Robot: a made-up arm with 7 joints. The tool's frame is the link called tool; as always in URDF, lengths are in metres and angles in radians. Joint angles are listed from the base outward.
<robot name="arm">
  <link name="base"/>
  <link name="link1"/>
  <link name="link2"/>
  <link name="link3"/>
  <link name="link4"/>
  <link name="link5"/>
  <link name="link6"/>
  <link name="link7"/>
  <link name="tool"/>
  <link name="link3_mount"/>
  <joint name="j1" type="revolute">
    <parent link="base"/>
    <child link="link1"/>
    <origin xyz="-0.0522 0.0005 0.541" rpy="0 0 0"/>
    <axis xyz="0 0 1"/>
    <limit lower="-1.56" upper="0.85"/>
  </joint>
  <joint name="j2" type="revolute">
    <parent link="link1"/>
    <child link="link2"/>
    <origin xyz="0.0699 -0.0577 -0.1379" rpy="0 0 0"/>
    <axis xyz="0 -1 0"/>
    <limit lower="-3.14" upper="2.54"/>
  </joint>
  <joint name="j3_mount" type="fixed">
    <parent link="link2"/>
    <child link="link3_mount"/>
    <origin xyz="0.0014 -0.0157 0.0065" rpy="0 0 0"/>
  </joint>
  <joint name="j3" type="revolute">
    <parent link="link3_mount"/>
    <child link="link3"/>
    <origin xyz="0.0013 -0.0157 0.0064" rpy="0 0 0"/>
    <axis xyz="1 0 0"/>
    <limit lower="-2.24" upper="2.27"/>
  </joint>
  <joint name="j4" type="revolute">
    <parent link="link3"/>
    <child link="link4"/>
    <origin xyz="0.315 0.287 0.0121" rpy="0 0 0"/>
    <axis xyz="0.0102 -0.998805 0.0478"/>
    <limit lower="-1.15" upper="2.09"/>
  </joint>
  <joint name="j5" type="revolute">
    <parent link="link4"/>
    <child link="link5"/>
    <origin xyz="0.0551 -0.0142 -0.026" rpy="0 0 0"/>
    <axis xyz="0 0 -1"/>
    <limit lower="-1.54" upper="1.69"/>
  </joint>
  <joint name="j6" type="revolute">
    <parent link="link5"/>
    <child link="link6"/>
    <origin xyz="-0.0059 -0.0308 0.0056" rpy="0 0 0"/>
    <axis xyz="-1 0 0"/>
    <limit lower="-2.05" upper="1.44"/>
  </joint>
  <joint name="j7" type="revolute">
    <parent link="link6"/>
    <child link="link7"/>
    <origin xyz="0.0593 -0.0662 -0.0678" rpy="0 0 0"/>
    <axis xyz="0 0 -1"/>
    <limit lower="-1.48" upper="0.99"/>
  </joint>
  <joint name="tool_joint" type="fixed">
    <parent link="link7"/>
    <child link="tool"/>
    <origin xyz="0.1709 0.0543 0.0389" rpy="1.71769 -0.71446 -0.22"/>
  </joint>
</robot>
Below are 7 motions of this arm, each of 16 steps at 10 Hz.
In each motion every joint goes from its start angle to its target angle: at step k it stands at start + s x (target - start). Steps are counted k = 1, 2, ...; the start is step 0. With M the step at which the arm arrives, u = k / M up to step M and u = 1 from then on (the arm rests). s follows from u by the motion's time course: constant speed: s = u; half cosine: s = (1 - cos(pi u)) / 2; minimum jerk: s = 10 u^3 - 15 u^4 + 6 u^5.
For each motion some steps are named. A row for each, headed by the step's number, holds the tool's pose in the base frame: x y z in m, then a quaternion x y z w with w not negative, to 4 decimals.
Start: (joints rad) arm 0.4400 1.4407 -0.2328 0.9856 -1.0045 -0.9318 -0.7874
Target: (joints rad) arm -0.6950 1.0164 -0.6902 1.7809 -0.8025 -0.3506 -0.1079
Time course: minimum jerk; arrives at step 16
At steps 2, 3, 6, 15, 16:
2: -0.1003 0.3515 0.7322 -0.0783 0.1747 0.9739 0.1215
3: -0.0785 0.3599 0.7322 -0.0796 0.1619 0.9723 0.1486
6: 0.0796 0.3808 0.7274 -0.1103 0.0824 0.9378 0.3188
15: 0.4289 0.1034 0.6217 -0.3276 0.0166 0.7328 0.5961
16: 0.4293 0.1021 0.6212 -0.3282 0.0169 0.7323 0.5964

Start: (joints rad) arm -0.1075 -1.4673 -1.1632 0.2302 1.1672 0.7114 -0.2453
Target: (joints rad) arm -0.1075 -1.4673 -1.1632 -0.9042 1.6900 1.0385 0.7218
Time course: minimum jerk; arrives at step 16
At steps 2, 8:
2: -0.0074 -0.0873 -0.0377 -0.0377 0.2572 0.1562 0.9529
8: 0.0341 -0.0721 0.0879 -0.4775 0.1871 0.1843 0.8385

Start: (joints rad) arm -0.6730 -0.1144 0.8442 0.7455 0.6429 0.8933 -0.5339
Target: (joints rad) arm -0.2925 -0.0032 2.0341 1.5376 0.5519 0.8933 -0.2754
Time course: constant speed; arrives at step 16
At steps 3, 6, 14, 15, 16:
3: 0.3813 -0.4241 0.5640 0.4884 -0.7003 -0.1869 0.4860
6: 0.3539 -0.4477 0.5742 0.4920 -0.7532 -0.2203 0.3771
14: 0.2980 -0.4836 0.4878 0.4674 -0.7793 -0.4046 0.1031
15: 0.2945 -0.4814 0.4685 0.4602 -0.7703 -0.4351 0.0746
16: 0.2917 -0.4771 0.4482 0.4520 -0.7587 -0.4666 0.0480

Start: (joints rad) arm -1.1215 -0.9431 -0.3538 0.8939 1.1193 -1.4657 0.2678
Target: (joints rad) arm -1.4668 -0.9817 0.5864 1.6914 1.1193 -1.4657 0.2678
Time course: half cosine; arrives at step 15
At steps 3, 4, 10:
3: 0.1169 -0.3815 0.0625 -0.1710 0.9754 0.1228 0.0656
4: 0.1083 -0.3942 0.0732 -0.1421 0.9795 0.1016 0.1002
10: -0.0413 -0.4711 0.1593 0.1418 0.9341 -0.1334 0.2994

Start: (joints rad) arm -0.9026 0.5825 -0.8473 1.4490 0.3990 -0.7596 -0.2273
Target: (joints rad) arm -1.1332 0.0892 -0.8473 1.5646 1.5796 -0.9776 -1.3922
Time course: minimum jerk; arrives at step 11
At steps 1, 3, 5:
1: 0.3675 -0.1394 0.6314 0.1358 -0.3814 0.7860 0.4673
3: 0.3484 -0.1586 0.5996 0.1322 -0.3730 0.8044 0.4431
5: 0.3029 -0.1980 0.5188 0.0910 -0.3636 0.8401 0.3922

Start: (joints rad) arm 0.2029 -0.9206 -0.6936 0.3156 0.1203 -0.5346 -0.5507
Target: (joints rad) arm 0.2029 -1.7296 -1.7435 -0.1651 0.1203 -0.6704 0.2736
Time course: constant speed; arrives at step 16
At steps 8, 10, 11, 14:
8: -0.0476 -0.0093 -0.2200 0.5439 0.3667 0.0687 0.7517
10: -0.0956 -0.0794 -0.2138 0.4680 0.3985 0.0621 0.7863
11: -0.1155 -0.1135 -0.2065 0.4295 0.4128 0.0642 0.8007
14: -0.1571 -0.2074 -0.1729 0.3157 0.4477 0.0917 0.8316

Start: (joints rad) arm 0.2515 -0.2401 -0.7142 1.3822 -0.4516 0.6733 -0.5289
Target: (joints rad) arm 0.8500 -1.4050 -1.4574 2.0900 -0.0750 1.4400 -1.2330
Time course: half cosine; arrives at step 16
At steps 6, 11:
6: 0.1389 0.3885 0.0519 -0.1565 0.1202 0.9287 0.3139
11: -0.1285 0.1661 -0.0367 -0.2160 0.1884 0.9544 0.0837

